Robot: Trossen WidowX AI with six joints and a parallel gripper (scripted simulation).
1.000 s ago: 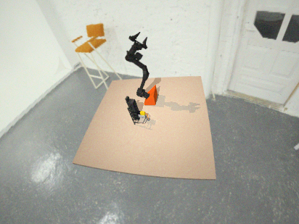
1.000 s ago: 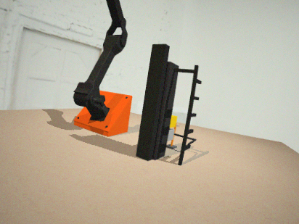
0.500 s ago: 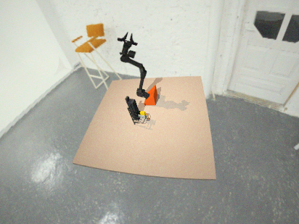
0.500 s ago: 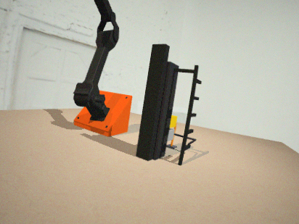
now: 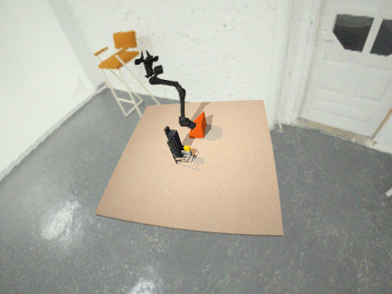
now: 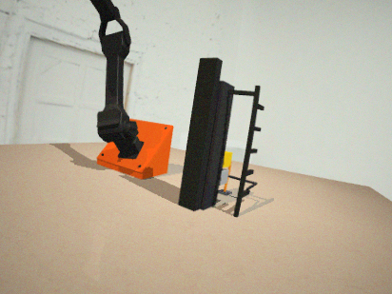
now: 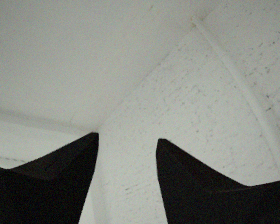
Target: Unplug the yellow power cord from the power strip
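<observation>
Now: gripper tip 49 cm short of the yellow plug, 23 cm to the right of it and 62 cm above it.
</observation>
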